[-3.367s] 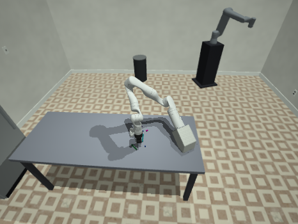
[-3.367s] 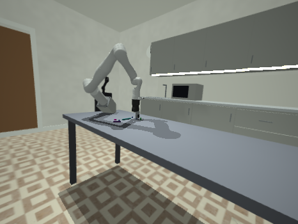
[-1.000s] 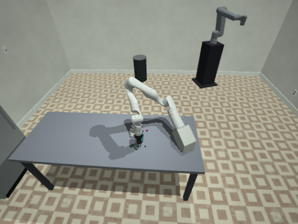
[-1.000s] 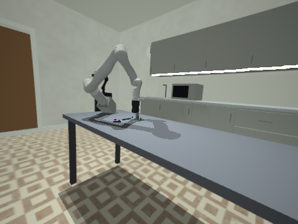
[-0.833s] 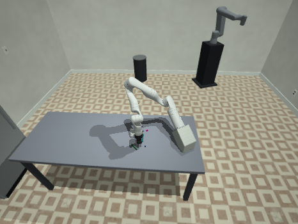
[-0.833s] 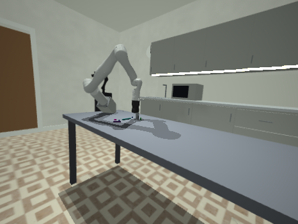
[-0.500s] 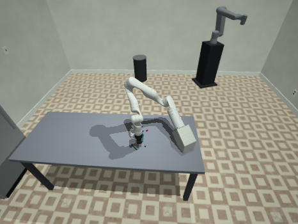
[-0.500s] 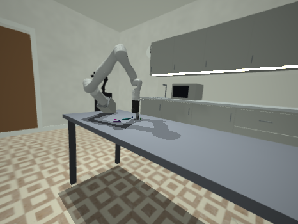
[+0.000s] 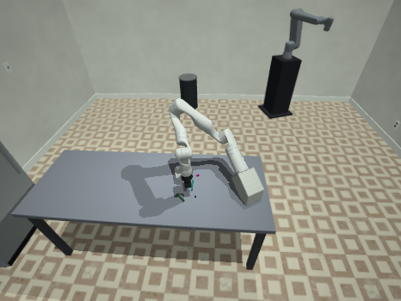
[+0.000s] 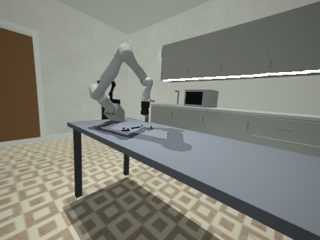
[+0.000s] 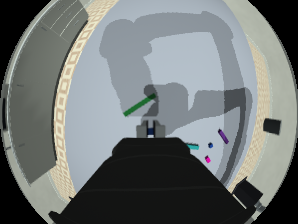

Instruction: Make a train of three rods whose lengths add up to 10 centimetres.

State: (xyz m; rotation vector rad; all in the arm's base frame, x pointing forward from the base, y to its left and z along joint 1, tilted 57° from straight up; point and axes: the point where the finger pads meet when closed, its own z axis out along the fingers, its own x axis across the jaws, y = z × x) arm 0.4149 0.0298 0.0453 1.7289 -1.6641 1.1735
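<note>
The purple rod is 210 mm to the right of my hand, 70 mm below it and 70 mm behind it. Also, from my hand: magenta rod: 150 mm to the right, 130 mm behind, 70 mm below; then turquoise rod: 70 mm to the right, 70 mm below, 70 mm behind; then green rod: 70 mm below, 40 mm ahead, 20 mm to the left.
</note>
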